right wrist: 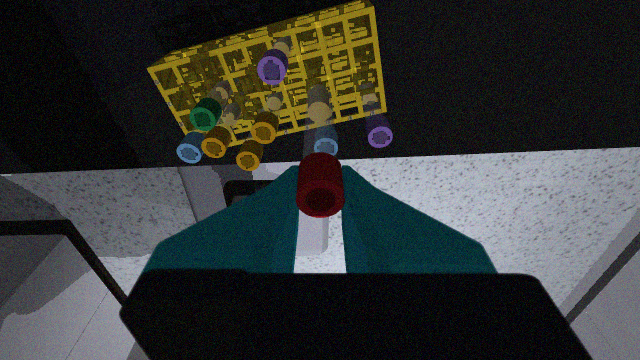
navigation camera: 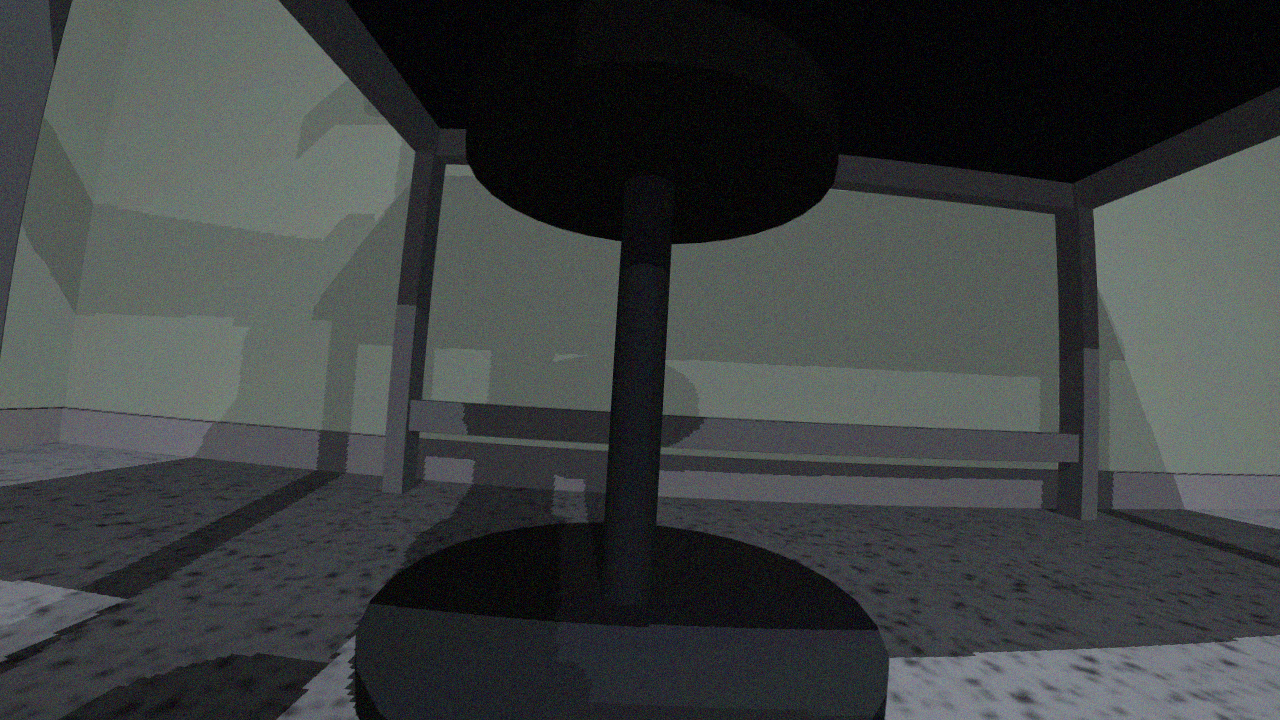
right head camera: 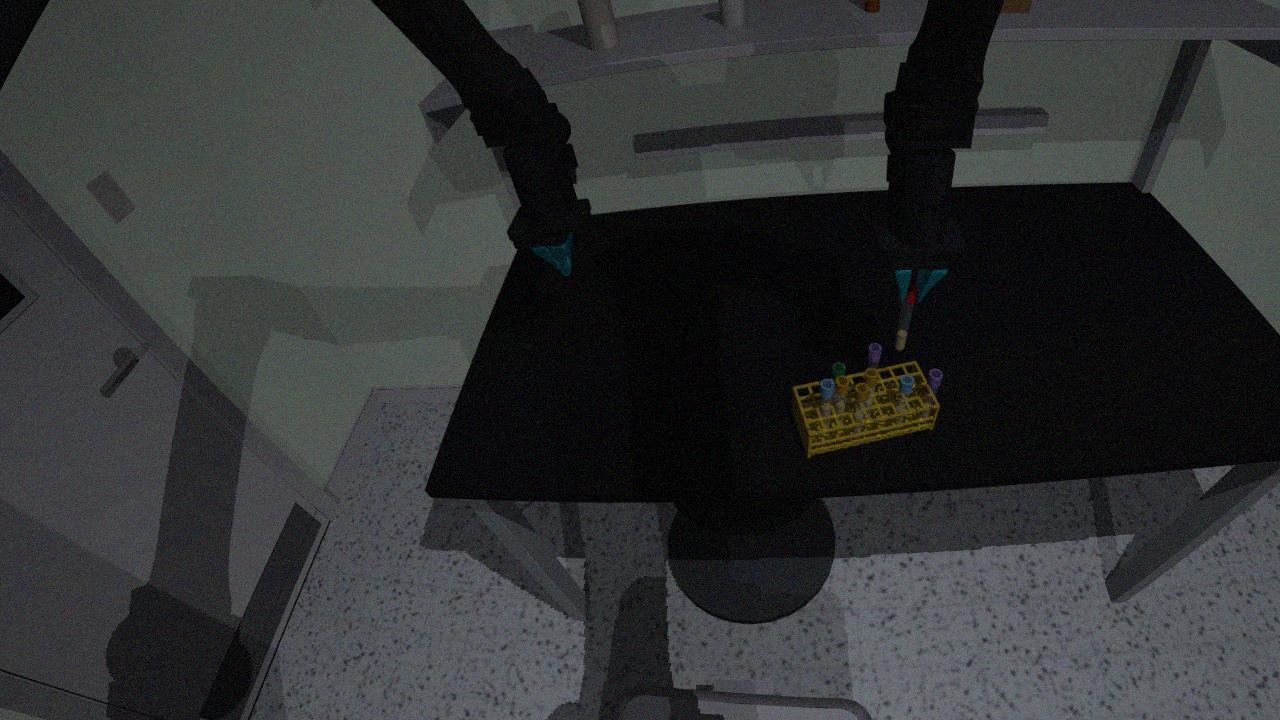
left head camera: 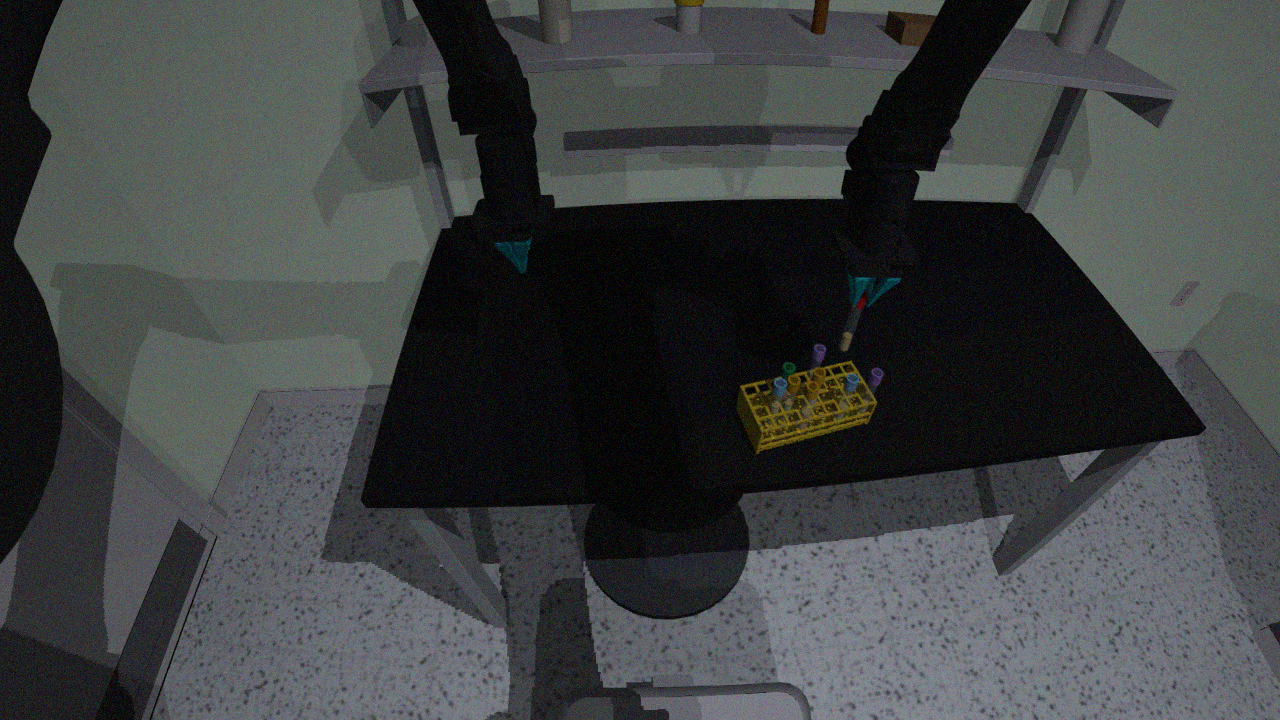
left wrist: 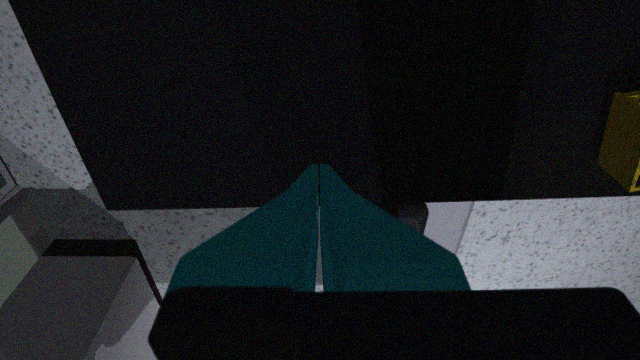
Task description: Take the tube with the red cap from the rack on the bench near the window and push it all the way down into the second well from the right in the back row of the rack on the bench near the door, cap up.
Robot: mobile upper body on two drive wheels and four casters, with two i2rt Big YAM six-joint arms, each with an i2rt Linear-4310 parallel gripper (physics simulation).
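Frame: origin at the left arm's base, x ahead, y left, z up, level; millimetres.
Seen in the pictures: left gripper, fingertip midpoint: [right head camera: 567, 273] [left head camera: 523, 270] [left wrist: 319, 179]; right gripper, fingertip midpoint: [right wrist: 320, 178] [right head camera: 909, 299] [left head camera: 859, 304].
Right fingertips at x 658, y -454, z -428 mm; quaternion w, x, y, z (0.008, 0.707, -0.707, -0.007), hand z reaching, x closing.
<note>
A point is followed by its place in that frame.
The tube with the red cap [left head camera: 861, 302] @[y -453, x 651, z -418 mm] [right head camera: 911, 297] @[y -454, x 651, z -418 mm] [right wrist: 320, 185] @[y -454, x 667, z -411 mm] is between the fingertips of my right gripper [left head camera: 866, 300] @[y -454, x 658, z -428 mm] [right head camera: 914, 297] @[y -454, x 658, z -428 mm] [right wrist: 320, 178] @[y -454, x 658, z -428 mm], which is shut on it. The tube hangs cap up, slightly tilted in the head views, above the bench and beyond the rack's back edge there. The yellow rack [left head camera: 758, 437] @[y -324, x 571, z -611 mm] [right head camera: 810, 442] @[y -327, x 567, z -608 mm] [right wrist: 378, 65] @[y -504, x 657, z -591 mm] stands near the bench's front edge and holds several tubes with purple, green, blue and orange caps. My left gripper [left head camera: 523, 268] @[y 5, x 711, z -404 mm] [right head camera: 566, 271] @[y 5, x 711, z -404 mm] [left wrist: 319, 179] @[y 5, x 711, z -404 mm] is shut and empty above the bench's left part, far from the rack.
The black bench [left head camera: 501, 429] @[y 71, x 619, z -648 mm] [right head camera: 572, 429] @[y 46, x 615, z -648 mm] has a shelf [left head camera: 626, 53] @[y -140, x 969, z -191 mm] [right head camera: 662, 49] @[y -134, x 989, z -191 mm] behind it, with bottles and a brown box [left head camera: 908, 28] @[y -619, x 1072, z -161 mm]. A round stool [left head camera: 666, 573] @[y -203, x 663, z -1380 mm] [right head camera: 751, 573] @[y -213, x 674, z -1380 mm] [navigation camera: 640, 358] @[y -208, x 747, z -1153 mm] stands partly under the bench's front edge. A door [right head camera: 80, 465] @[y 1219, x 390, z -567 mm] is at the left.
</note>
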